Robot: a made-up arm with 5 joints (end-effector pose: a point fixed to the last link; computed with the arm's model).
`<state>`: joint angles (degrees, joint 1 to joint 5).
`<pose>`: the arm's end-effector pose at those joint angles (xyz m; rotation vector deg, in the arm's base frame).
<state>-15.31 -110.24 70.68 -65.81 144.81</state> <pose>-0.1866 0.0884 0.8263 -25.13 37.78 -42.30</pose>
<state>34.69 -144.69 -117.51 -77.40 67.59</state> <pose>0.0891 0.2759 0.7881 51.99 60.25 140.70</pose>
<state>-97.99 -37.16 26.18 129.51 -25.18</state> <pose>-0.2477 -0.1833 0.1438 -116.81 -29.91 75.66</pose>
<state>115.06 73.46 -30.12 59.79 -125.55</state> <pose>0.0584 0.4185 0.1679 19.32 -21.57 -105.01</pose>
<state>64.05 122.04 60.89 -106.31 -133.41</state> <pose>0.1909 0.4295 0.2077 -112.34 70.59 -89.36</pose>
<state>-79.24 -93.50 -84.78 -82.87 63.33</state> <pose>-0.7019 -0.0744 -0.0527 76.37 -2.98 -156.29</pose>
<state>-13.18 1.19 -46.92 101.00 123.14</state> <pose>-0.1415 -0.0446 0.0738 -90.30 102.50 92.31</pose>
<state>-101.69 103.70 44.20 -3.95 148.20</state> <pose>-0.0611 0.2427 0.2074 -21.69 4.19 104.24</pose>
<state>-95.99 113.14 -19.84 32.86 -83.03</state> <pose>-0.2449 0.5436 0.0660 -128.85 79.75 -63.25</pose>
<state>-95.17 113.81 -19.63 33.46 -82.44</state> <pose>-0.2520 0.5438 0.0700 -129.22 79.05 -63.03</pose>
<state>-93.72 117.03 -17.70 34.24 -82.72</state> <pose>-0.2800 0.5433 0.0843 -130.93 75.37 -58.28</pose>
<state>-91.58 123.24 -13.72 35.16 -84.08</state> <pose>-0.3296 0.5374 0.1128 -133.73 68.42 -47.85</pose>
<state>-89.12 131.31 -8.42 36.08 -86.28</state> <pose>-0.3867 0.5211 0.1524 -136.34 59.67 -33.36</pose>
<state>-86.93 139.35 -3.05 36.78 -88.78</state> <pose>-0.4343 0.4967 0.1932 -137.78 51.16 -18.30</pose>
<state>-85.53 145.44 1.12 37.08 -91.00</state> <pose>-0.4635 0.4741 0.2231 -138.17 44.73 -6.45</pose>
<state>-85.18 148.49 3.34 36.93 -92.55</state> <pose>-0.4759 0.4618 0.2356 -138.22 41.30 -0.11</pose>
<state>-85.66 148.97 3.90 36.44 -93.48</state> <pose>-0.4776 0.4600 0.2338 -138.37 40.38 1.49</pose>
